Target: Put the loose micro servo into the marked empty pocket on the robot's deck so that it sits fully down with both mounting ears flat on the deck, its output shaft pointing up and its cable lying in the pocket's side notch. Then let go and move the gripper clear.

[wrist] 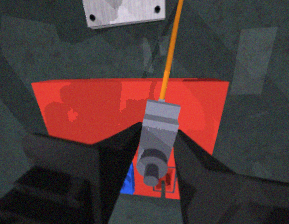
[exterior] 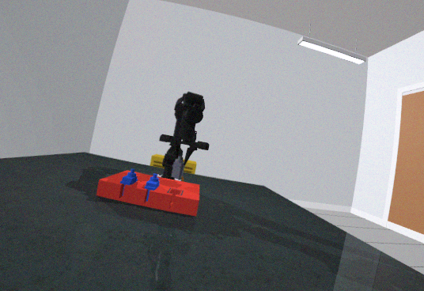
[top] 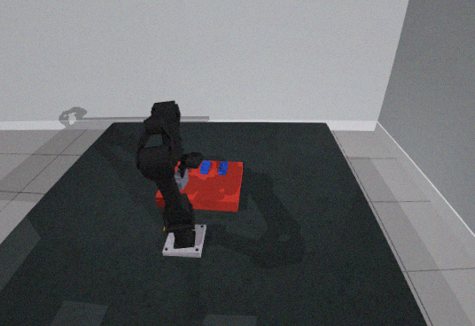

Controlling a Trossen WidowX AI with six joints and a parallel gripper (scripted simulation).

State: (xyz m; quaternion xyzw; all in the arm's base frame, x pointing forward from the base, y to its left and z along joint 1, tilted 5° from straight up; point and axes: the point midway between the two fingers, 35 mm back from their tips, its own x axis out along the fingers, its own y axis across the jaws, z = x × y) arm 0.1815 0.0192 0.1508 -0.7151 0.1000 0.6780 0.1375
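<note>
Now: gripper tip 30 mm short of the red deck, 70 mm to the left of it and 90 mm above it.
</note>
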